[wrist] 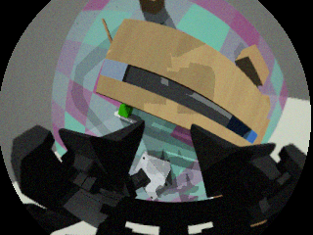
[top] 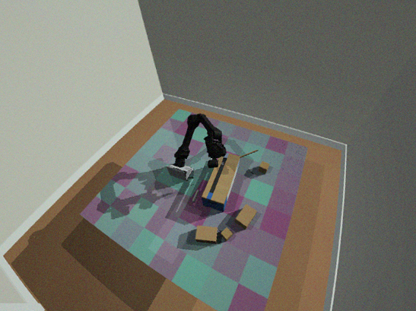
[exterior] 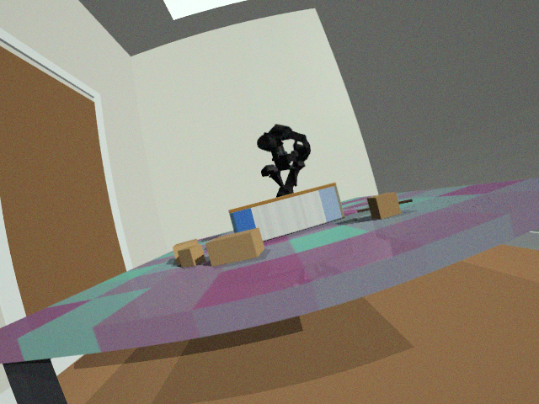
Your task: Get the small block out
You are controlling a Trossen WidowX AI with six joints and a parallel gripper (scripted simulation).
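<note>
My gripper tip is now 140 mm above the green block, 100 mm to the right of it and 60 mm past it. From my gripper tip the other things lie so: thin stick: 290 mm to the left, 160 mm below, 150 mm ahead; then long box: 100 mm below, 60 mm to the right, 30 mm ahead; then tan cube: 310 mm ahead, 190 mm to the left, 130 mm below.
</note>
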